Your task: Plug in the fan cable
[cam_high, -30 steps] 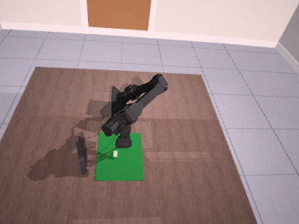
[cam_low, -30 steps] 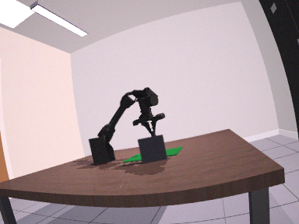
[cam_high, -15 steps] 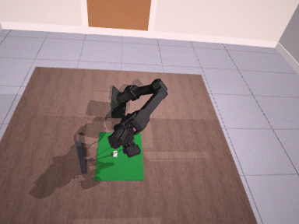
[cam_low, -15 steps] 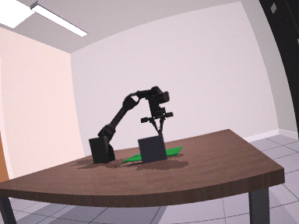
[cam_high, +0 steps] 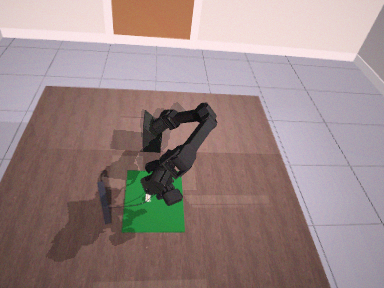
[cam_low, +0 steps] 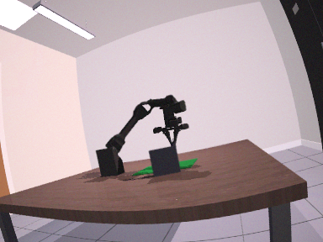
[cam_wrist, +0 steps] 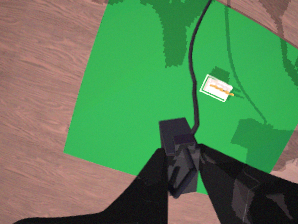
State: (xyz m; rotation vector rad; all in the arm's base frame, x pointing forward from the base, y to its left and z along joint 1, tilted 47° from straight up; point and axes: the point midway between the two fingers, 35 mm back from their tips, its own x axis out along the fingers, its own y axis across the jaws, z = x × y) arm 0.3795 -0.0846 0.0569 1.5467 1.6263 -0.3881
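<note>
Now: the green board 60 mm behind my gripper tip, 20 mm to the right of it and 130 mm below it. From my gripper tip the other things lie so: dark fan plug: 10 mm to the left, 10 mm below; then white four-pin fan header: 60 mm behind, 40 mm to the right, 120 mm below; then dark fan: 20 mm behind, 200 mm to the right, 60 mm below.
</note>
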